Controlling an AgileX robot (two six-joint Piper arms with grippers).
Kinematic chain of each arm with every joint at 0, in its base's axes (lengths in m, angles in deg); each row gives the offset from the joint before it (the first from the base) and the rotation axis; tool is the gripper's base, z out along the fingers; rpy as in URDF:
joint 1: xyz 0 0 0.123 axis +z
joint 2: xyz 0 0 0 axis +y
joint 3: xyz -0.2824 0 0.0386 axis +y
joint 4: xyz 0.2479 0 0.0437 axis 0.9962 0 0.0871
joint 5: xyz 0 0 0 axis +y
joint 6: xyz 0.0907 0 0.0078 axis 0.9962 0 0.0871
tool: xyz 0 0 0 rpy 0 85 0
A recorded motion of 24 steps. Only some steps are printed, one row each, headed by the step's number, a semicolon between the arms.
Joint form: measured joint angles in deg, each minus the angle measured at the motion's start. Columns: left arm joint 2, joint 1, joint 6, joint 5, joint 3, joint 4; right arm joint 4, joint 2, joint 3, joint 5, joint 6, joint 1.
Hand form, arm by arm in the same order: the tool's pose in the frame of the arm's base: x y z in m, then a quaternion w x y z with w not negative. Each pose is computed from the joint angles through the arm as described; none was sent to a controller.
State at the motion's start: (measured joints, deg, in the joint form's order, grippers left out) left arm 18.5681 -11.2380 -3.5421 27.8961 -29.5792 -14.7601; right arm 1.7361 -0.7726 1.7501 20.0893 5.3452 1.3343
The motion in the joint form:
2: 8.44 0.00 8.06 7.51 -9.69 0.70; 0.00 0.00 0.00 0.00 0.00 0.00
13: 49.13 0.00 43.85 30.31 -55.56 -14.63; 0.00 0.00 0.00 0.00 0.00 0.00
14: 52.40 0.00 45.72 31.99 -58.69 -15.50; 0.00 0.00 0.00 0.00 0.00 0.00
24: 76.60 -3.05 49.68 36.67 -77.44 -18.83; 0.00 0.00 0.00 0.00 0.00 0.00
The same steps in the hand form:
2: 0.0808 -0.0291 0.3540 0.57455 0.07135 0.80146 -0.14988; 0.0531 0.0022 0.1719 0.59952 0.03619 0.79812 0.04772
13: 0.2103 -0.0805 0.4708 0.49025 0.35572 0.78431 -0.13410; 0.0531 0.0022 0.1719 0.59952 0.03619 0.79812 0.04772
14: 0.2238 -0.0850 0.4723 0.48033 0.37337 0.78169 -0.13727; 0.0531 0.0022 0.1719 0.59952 0.03619 0.79812 0.04772
24: 0.3325 -0.1316 0.4402 0.41111 0.43063 0.78249 -0.18236; 0.0531 0.0022 0.1719 0.59952 0.03619 0.79812 0.04772

